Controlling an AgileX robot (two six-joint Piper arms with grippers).
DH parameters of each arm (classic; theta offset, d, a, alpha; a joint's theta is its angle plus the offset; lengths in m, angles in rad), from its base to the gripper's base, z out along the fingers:
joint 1: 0 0.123 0 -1.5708
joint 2: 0.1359 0 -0.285 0
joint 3: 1.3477 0 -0.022 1.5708
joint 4: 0 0.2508 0 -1.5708
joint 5: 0 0 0.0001 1.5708
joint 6: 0 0.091 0 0
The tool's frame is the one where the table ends.
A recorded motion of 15 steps. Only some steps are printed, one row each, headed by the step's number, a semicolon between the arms.
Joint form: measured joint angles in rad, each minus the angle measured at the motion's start. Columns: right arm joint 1, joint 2, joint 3, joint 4, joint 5, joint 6; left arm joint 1, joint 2, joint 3, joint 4, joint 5, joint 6.
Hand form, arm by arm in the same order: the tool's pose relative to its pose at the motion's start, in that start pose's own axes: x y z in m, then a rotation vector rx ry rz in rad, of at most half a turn. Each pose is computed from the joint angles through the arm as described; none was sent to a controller.
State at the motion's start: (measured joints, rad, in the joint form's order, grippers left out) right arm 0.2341 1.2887 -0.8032 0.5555 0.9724 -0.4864; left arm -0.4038 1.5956 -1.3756 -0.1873 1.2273 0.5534
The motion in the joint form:
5: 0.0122 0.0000 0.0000 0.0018 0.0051 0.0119; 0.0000 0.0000 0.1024 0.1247 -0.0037 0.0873
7: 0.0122 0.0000 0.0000 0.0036 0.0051 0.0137; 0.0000 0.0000 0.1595 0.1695 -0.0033 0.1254
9: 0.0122 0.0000 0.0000 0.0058 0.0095 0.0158; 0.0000 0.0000 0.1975 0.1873 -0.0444 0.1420
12: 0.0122 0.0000 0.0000 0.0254 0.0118 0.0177; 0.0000 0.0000 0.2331 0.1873 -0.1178 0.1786
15: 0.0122 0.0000 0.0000 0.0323 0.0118 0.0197; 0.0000 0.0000 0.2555 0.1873 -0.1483 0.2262
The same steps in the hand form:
5: 0.0005 0.0029 0.0010 -0.0077 0.0084 0.0024; 0.0223 0.0050 0.0230 -0.0455 0.1494 0.1173
7: 0.0004 0.0030 0.0010 -0.0090 0.0078 0.0052; 0.0346 0.0052 0.0349 -0.0446 0.2224 0.1667
9: 0.0007 0.0033 0.0010 -0.0126 0.0109 0.0085; 0.0394 0.0061 0.0432 -0.0576 0.2299 0.1908
12: 0.0002 0.0047 0.0010 -0.0281 0.0055 0.0214; 0.0407 0.0071 0.0515 -0.0752 0.2002 0.2308
15: -0.0001 0.0052 0.0010 -0.0332 0.0030 0.0272; 0.0429 0.0069 0.0564 -0.0753 0.1956 0.2789

